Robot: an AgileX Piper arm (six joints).
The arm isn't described. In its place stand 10 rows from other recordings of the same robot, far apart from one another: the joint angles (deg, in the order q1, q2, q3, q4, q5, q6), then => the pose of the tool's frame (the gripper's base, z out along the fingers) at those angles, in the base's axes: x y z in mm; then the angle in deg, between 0 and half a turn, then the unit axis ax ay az.
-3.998 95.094 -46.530 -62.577 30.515 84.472 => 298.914 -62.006 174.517 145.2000 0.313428 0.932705 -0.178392
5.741 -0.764 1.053 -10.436 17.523 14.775 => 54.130 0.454 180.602 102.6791 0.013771 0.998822 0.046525
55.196 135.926 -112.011 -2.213 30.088 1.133 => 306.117 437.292 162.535 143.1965 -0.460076 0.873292 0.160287
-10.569 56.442 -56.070 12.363 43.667 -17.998 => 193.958 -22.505 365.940 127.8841 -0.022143 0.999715 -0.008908
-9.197 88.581 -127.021 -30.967 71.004 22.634 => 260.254 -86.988 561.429 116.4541 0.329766 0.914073 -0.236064
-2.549 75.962 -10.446 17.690 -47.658 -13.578 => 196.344 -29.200 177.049 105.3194 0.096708 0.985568 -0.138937
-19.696 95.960 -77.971 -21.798 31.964 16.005 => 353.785 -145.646 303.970 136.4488 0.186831 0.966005 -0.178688
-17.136 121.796 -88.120 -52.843 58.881 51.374 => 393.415 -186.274 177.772 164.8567 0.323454 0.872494 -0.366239
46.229 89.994 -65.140 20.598 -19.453 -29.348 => 265.203 261.419 338.442 95.1676 -0.406507 0.881461 0.240374
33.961 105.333 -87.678 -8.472 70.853 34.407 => 315.518 197.237 262.137 170.0640 -0.016426 0.999496 -0.027158
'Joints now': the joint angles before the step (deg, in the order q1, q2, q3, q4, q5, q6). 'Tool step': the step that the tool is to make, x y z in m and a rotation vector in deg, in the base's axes. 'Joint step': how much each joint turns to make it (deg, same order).
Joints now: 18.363, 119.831, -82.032, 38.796, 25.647, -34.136
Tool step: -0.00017, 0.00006, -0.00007, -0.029, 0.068, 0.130
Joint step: 0.000, 0.001, -0.001, -0.001, 0.124, -0.083
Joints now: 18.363, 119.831, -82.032, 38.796, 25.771, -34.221
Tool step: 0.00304, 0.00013, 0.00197, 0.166, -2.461, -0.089
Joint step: 0.000, 0.000, 0.001, 2.174, -2.096, -2.912
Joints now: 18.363, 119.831, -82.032, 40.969, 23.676, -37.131
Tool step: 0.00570, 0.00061, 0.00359, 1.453, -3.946, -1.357
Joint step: -0.001, 0.102, 0.001, 6.461, -3.835, -6.037
